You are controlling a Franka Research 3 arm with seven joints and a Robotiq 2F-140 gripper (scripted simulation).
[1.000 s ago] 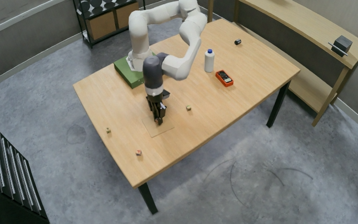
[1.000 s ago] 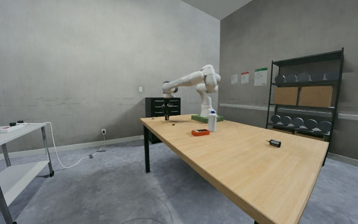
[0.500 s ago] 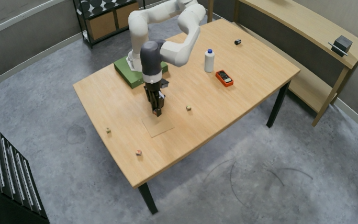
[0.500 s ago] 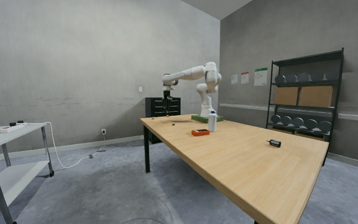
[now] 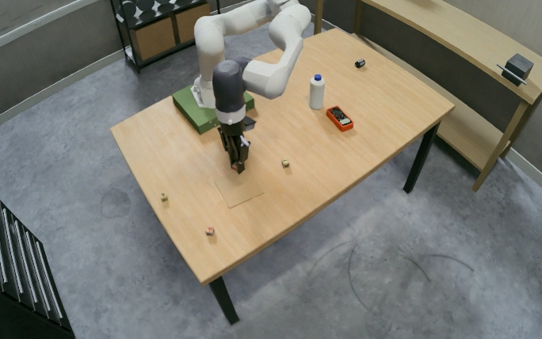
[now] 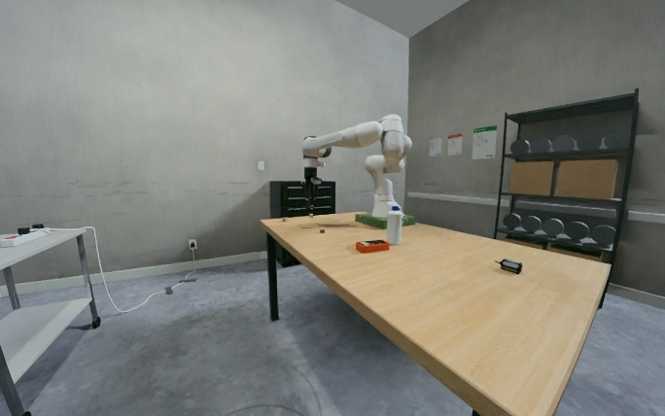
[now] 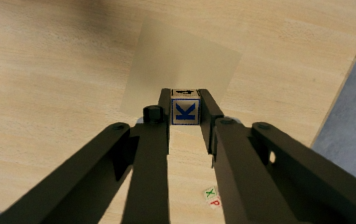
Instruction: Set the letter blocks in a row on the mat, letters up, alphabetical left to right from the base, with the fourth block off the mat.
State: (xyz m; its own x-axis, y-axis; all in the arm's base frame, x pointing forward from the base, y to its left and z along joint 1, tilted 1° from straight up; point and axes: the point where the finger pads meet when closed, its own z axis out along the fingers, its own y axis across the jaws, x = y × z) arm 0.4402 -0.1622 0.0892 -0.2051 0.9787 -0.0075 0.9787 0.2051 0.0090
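Right now the tan mat is 13 cm below my hand. The rest, counted from my hand: white bottle 52 cm to the left, 18 cm behind, 6 cm below; block 19 cm to the left, 12 cm below, 2 cm ahead; orange meter 53 cm to the left, 12 cm below, 4 cm behind.
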